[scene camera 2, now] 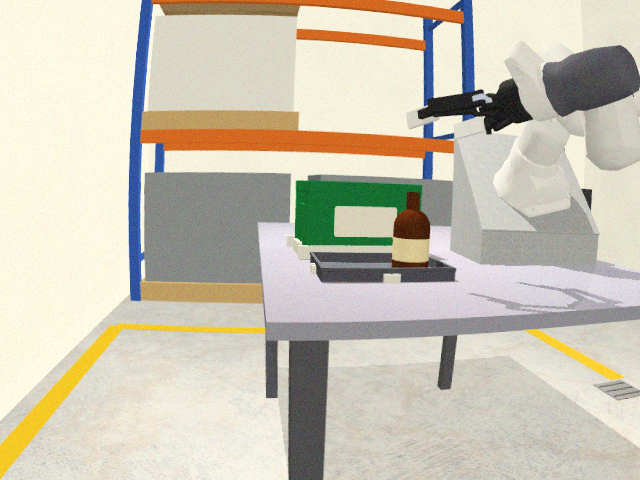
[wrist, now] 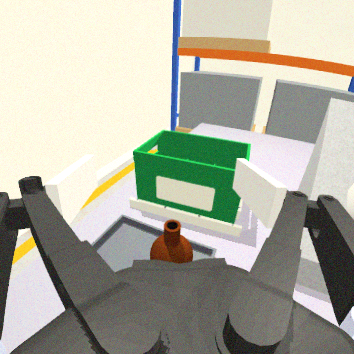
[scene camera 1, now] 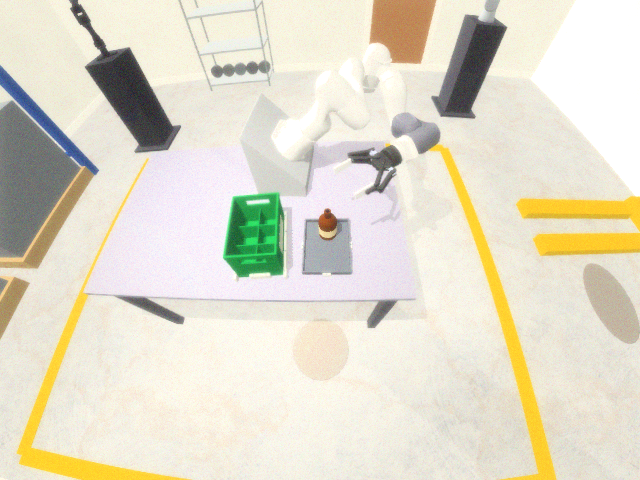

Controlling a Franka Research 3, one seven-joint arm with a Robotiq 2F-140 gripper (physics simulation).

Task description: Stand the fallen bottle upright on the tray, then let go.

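Note:
A brown bottle (scene camera 1: 327,226) (scene camera 2: 411,229) (wrist: 171,249) with a cream label stands upright on the dark grey tray (scene camera 1: 326,260) (scene camera 2: 351,275) (wrist: 117,239), near the tray's edge on the robot's side. In the wrist view the bottle's lower part is hidden behind the gripper's body. My gripper (scene camera 1: 348,181) (scene camera 2: 416,118) (wrist: 166,171) is wide open and empty. It is above and to the right of the bottle in both scene views, clear of it, with its fingers tilted slightly downward.
A green divided crate (scene camera 1: 254,235) (scene camera 2: 359,211) (wrist: 192,175) stands on the table (scene camera 1: 180,217) (scene camera 2: 361,307), beside the tray. The arm's grey wedge-shaped base (scene camera 1: 279,165) (scene camera 2: 537,248) is at the table's back. A blue and orange rack (scene camera 2: 138,155) stands beyond the table.

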